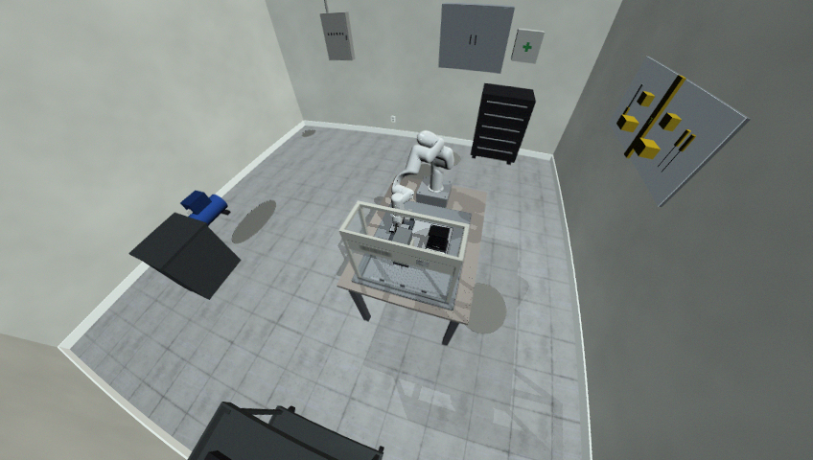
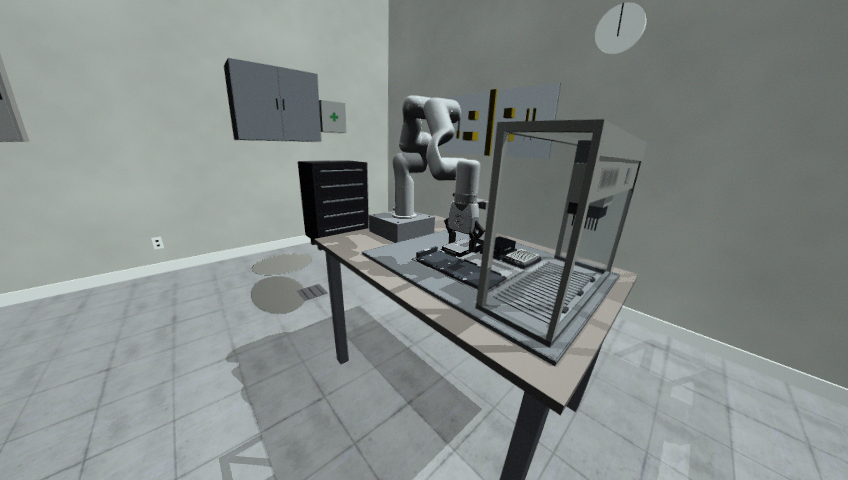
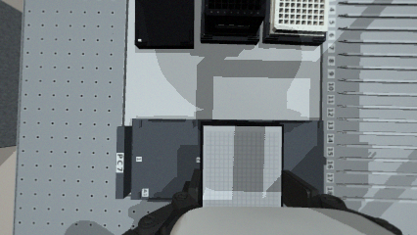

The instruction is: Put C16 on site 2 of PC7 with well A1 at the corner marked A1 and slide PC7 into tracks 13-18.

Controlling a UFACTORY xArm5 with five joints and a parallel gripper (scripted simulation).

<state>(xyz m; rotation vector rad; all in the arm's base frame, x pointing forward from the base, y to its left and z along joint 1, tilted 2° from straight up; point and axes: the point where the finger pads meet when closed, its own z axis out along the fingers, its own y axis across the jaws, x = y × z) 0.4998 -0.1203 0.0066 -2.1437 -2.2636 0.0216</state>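
Now: hand 90 mm above the carrier PC7 and 10 mm past it. From my hand the other things lie so: nest S1: 250 mm to the left, 130 mm behind, 100 mm below; then post: 200 mm ahead, 150 mm above, 130 mm to the right; then white 96-well plate: 270 mm to the left, 100 mm ahead, 80 mm below.
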